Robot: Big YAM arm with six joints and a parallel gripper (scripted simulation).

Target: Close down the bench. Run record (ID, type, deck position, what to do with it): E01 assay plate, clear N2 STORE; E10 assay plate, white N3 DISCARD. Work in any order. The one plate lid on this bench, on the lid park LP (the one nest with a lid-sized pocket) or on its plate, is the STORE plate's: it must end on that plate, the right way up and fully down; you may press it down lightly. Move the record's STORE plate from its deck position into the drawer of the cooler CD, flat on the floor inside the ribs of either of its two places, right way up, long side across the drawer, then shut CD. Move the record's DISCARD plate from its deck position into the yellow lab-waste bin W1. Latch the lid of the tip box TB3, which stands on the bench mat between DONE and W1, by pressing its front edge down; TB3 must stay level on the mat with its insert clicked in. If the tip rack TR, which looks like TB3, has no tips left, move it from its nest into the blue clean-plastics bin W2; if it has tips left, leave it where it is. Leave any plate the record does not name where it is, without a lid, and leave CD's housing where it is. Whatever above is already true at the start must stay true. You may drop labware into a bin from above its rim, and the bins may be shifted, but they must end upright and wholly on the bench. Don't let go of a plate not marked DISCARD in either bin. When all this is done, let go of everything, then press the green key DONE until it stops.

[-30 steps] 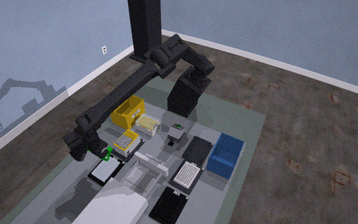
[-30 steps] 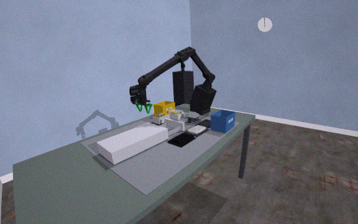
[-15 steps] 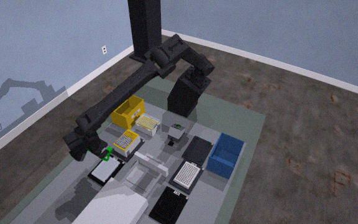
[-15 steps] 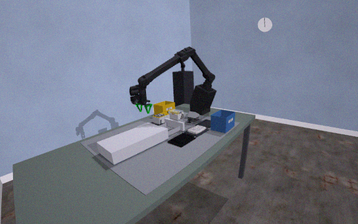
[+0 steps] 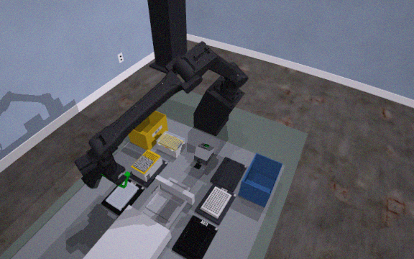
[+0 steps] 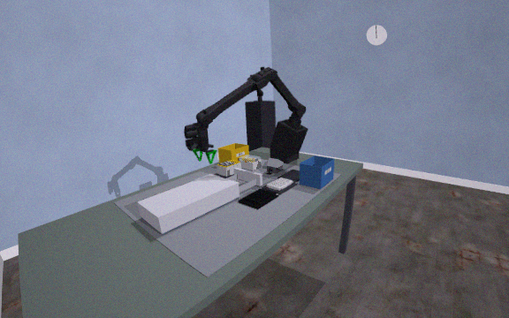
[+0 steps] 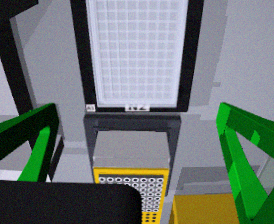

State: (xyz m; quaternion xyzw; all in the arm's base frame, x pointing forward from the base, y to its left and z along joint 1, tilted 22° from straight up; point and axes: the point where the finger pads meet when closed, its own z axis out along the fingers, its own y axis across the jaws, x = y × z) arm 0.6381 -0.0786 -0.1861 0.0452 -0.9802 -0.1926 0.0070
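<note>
Now: hand 110 mm above the plate lid. Round my hand: black nest: 130 mm below; then tip rack TR: 180 mm behind, 80 mm below, 10 mm to the right; then clear plate: 110 mm below.
</note>
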